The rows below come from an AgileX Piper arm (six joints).
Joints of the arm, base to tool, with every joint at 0 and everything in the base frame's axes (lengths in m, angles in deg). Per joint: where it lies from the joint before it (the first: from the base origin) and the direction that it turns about. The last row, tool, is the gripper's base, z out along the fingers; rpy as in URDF.
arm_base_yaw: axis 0 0 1 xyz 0.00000 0.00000 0.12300
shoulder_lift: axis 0 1 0 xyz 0.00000 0.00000 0.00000
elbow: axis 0 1 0 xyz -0.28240 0.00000 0.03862
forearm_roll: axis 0.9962 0 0.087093 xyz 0.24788 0.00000 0.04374
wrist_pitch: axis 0 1 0 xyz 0.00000 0.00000 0.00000
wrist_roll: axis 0.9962 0 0.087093 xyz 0.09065 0.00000 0.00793
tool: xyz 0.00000 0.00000 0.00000 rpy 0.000 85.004 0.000
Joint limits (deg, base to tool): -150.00..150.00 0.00..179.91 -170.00..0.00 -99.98..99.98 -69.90..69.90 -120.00..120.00
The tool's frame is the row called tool.
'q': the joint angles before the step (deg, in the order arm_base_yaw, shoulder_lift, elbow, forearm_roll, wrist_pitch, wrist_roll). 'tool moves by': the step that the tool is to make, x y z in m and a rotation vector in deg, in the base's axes. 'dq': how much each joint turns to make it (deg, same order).
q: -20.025, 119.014, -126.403, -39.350, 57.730, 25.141
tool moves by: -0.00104, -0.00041, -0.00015, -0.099, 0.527, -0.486
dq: -0.001, -0.001, -0.021, -0.379, 0.637, 0.015
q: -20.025, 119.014, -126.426, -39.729, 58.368, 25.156
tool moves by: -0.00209, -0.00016, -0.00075, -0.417, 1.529, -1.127
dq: 0.147, 0.033, 0.001, -1.156, 1.640, -0.019
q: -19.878, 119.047, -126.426, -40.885, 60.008, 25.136
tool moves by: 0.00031, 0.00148, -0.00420, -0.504, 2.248, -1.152
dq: 0.509, 0.479, 0.000, -1.575, 2.006, 0.049
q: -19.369, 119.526, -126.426, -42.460, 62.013, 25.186
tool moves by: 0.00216, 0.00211, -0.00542, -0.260, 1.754, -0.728
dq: 0.563, 0.657, 0.000, -1.154, 1.420, 0.202
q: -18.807, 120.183, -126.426, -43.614, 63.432, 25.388
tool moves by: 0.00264, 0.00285, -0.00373, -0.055, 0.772, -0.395
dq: 0.568, 0.542, -0.133, -0.686, 0.837, 0.476
